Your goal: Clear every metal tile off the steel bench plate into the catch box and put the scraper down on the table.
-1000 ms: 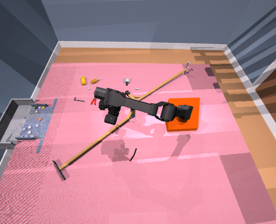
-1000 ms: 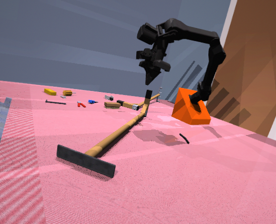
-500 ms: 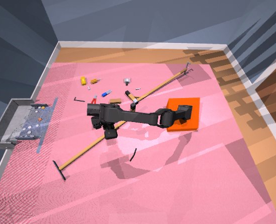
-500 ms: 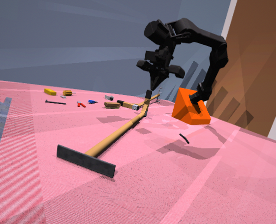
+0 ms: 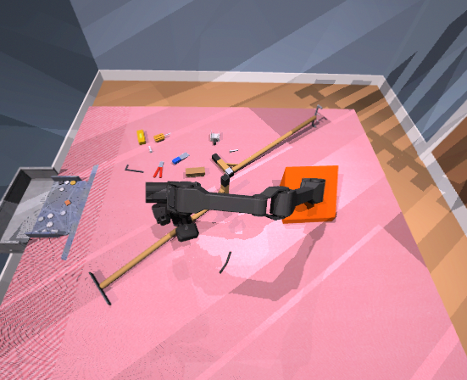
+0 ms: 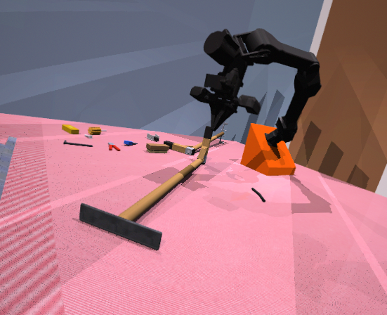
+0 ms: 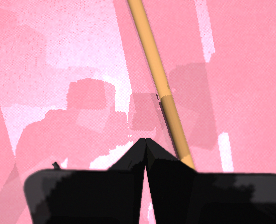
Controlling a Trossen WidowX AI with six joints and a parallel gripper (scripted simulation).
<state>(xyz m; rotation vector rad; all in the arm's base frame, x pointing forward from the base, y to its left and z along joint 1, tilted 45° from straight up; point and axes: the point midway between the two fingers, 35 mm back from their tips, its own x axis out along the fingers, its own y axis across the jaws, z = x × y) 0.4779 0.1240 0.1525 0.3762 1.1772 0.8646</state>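
My gripper tip is 5 cm short of the long scraper, 3 cm to the left of it and 10 cm above it. Round my gripper tip: wooden block 1 cm behind, 34 cm to the right, 14 cm below; then black strip 16 cm behind, 7 cm to the left, 15 cm below; then blue tool 7 cm ahead, 43 cm to the right, 15 cm below.
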